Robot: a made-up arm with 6 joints.
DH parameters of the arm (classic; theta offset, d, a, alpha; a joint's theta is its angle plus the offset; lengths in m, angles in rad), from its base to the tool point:
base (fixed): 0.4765 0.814 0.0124 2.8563
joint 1: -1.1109 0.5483 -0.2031 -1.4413
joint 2: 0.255 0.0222 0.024 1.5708
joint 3: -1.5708 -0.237 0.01 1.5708
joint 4: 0 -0.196 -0.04 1.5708
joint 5: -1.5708 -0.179 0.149 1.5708
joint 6: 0 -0.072 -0.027 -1.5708
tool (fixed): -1.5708 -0.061 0 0
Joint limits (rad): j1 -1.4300..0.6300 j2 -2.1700..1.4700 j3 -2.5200..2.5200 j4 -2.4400..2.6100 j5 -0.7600..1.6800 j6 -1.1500..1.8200
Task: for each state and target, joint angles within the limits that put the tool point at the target. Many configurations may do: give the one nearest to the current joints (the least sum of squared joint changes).
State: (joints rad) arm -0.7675 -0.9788 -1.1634 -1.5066 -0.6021 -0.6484
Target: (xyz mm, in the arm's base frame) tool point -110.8 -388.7 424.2
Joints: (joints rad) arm -0.8346 -1.0738 -0.8914 -1.2861 -0.6913 -0.7509
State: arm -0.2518 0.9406 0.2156 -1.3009 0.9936 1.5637
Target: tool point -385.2 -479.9 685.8
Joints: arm 0.5269 1.2293 -0.0279 -1.6442 0.8481 1.5251
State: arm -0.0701 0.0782 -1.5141 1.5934 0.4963 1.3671
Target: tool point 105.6 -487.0 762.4
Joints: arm -0.9853 0.6298 -1.7318 2.0662 0.1542 1.3241
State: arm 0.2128 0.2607 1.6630 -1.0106 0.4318 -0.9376
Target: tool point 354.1 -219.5 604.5
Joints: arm 0.1037 0.2916 1.6747 -1.1306 0.4076 -0.9135
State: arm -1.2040 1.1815 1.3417 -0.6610 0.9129 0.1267
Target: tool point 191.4 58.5 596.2
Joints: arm -1.3123 0.7896 1.0726 -0.6203 0.9324 0.1699
